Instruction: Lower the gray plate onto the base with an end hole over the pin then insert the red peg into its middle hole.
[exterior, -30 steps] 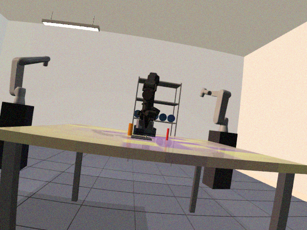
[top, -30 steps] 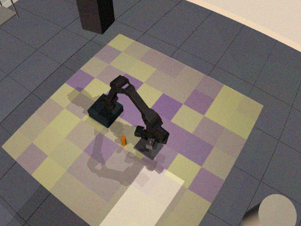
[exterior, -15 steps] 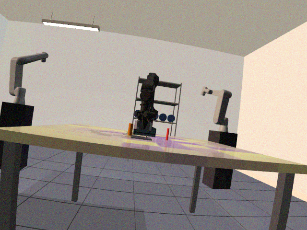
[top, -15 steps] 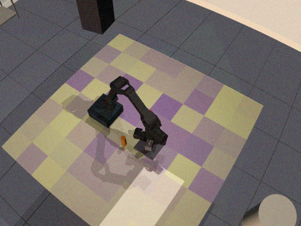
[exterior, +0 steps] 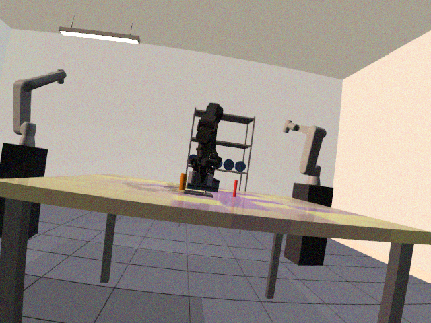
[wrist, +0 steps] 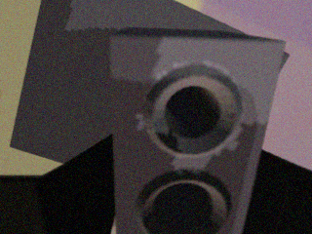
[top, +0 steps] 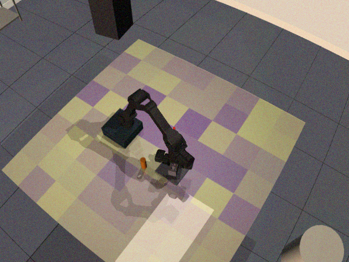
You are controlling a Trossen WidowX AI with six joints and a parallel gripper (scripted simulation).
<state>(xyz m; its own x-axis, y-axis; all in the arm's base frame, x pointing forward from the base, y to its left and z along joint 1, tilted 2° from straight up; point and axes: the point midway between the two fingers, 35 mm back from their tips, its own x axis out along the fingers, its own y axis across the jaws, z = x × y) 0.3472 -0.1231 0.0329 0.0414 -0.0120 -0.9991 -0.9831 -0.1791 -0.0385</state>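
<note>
Right now my gripper tip is 1 cm past the dark flat base, 2 cm to the right of it and 4 cm above it. Also, from my gripper tip: gray plate 3 cm above; orange cylinder 16 cm behind, 5 cm to the right, 1 cm below; red peg 10 cm behind, 20 cm to the left, 1 cm below.
</note>
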